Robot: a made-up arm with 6 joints. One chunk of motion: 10 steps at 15 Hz.
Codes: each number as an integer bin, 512 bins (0 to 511) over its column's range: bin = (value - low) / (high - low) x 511, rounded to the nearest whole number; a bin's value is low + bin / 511 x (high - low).
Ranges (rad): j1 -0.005..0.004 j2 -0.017..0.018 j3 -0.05..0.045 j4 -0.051..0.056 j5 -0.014..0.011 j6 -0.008..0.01
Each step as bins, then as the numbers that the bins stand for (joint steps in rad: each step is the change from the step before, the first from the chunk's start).
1 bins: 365 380 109 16 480 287
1 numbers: 0.00143 0.00903 -0.02974 -0.04765 0.00948 0.00211
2 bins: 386 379 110 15 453 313
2 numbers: 0.00180 0.00896 -0.02955 -0.04786 0.00816 0.00303
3 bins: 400 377 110 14 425 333
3 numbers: 0.00205 0.00882 -0.02955 -0.04807 0.00679 0.00373
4 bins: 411 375 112 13 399 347
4 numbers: 0.00224 0.00868 -0.02918 -0.04828 0.00552 0.00422
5 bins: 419 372 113 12 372 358
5 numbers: 0.00238 0.00848 -0.02899 -0.04849 0.00420 0.00461
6 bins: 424 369 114 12 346 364
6 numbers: 0.00247 0.00827 -0.02881 -0.04849 0.00293 0.00482
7 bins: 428 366 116 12 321 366
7 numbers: 0.00254 0.00807 -0.02843 -0.04849 0.00170 0.00489
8 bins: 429 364 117 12 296 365
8 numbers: 0.00256 0.00793 -0.02825 -0.04849 0.00048 0.00486
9 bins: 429 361 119 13 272 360
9 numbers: 0.00256 0.00773 -0.02788 -0.04828 -0.00069 0.00468
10 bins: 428 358 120 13 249 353
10 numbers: 0.00254 0.00752 -0.02769 -0.04828 -0.00182 0.00443
